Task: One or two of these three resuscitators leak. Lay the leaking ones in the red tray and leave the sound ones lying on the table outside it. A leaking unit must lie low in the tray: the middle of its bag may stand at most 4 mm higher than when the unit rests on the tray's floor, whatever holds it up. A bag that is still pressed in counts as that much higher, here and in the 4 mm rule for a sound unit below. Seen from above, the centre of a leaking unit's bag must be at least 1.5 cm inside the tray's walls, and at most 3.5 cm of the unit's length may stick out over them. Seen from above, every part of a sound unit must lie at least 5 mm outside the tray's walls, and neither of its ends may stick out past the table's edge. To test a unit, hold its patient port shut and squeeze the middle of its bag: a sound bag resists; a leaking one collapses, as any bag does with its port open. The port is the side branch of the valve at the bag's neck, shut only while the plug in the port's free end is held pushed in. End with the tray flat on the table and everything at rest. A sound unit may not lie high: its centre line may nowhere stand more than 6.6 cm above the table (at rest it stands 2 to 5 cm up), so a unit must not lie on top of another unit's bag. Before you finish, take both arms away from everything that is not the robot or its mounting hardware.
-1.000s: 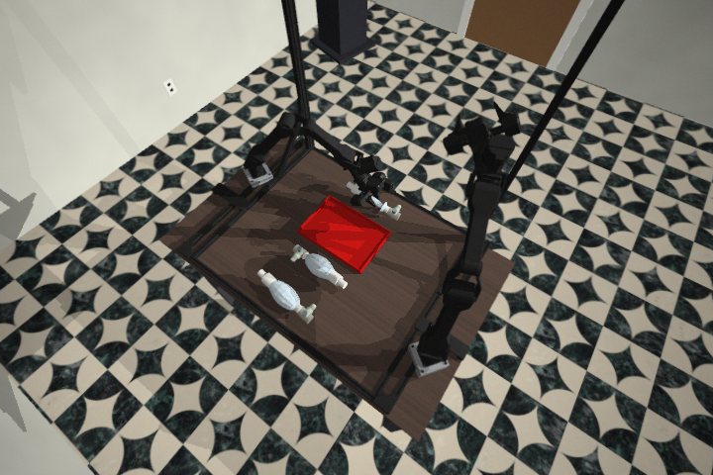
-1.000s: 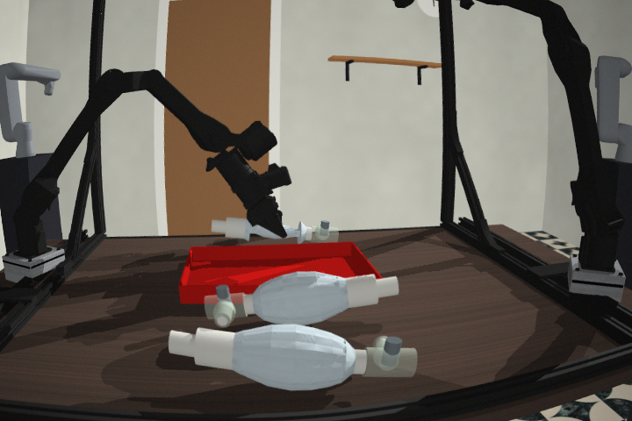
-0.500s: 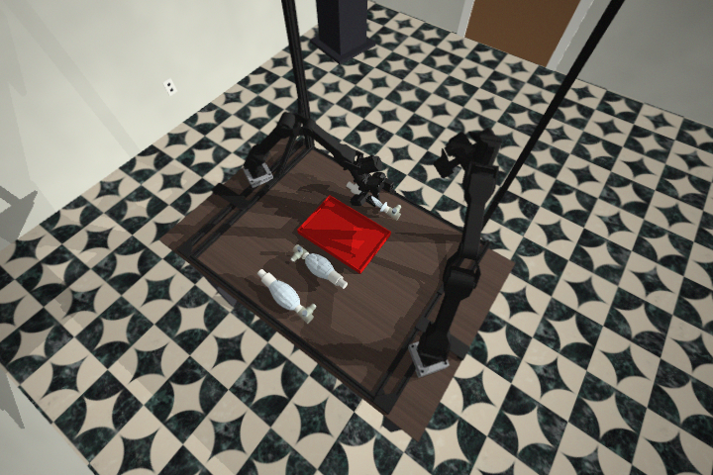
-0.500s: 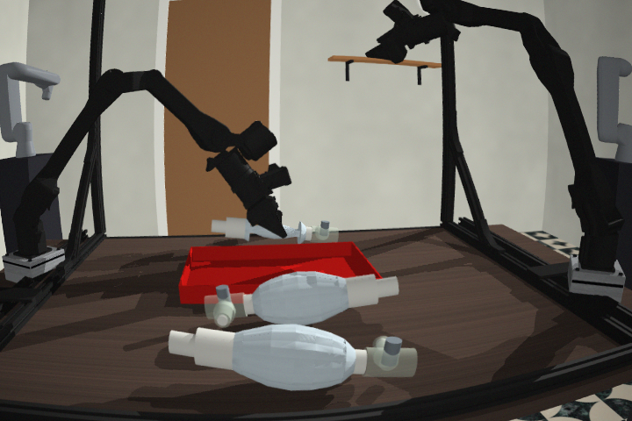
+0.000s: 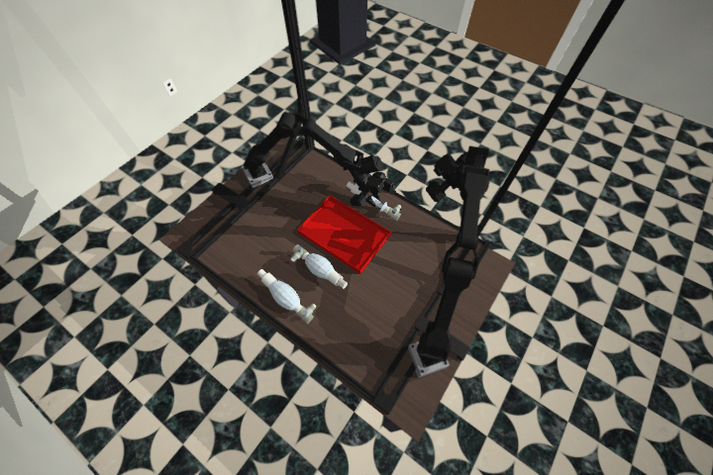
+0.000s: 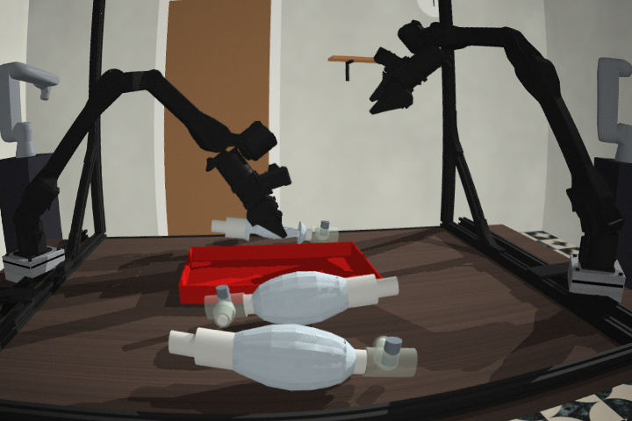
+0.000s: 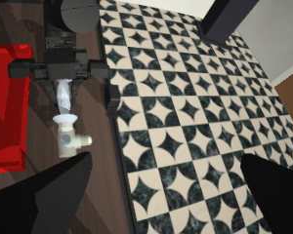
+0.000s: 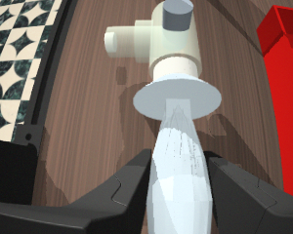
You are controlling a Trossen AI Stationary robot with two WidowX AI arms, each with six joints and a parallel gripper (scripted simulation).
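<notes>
Right now the red tray is 190 mm ahead of my right hand, 30 mm to the left of it and 50 mm below it.
</notes>
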